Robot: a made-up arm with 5 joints.
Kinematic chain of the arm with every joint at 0, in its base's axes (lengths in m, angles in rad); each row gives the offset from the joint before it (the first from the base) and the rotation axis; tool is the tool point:
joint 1: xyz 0 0 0.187 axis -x
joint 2: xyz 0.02 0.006 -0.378 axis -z
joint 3: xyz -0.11 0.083 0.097 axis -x
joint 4: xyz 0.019 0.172 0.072 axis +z
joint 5: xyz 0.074 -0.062 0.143 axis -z
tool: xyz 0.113 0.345 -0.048
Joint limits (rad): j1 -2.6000..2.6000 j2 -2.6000..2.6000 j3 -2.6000..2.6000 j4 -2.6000..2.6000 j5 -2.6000..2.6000
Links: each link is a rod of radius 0.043 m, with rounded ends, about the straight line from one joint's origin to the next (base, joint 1, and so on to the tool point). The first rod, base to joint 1, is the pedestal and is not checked.
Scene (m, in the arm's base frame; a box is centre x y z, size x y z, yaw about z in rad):
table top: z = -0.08
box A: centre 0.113 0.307 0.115 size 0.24 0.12 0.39 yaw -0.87
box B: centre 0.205 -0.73 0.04 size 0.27 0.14 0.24 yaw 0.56
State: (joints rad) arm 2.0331 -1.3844 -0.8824 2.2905 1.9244
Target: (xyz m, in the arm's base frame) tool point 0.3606 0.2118 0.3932
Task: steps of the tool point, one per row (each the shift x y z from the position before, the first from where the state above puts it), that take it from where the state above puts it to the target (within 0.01 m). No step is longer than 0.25 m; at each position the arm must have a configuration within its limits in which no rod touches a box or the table.
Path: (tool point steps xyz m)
1: 0.1193 0.0690 0.1786
2: 0.1703 0.0029 0.1318
3: 0.1728 -0.0613 0.1016
4: 0.1309 -0.0381 -0.0359
5: 0.1167 -0.0571 -0.0640

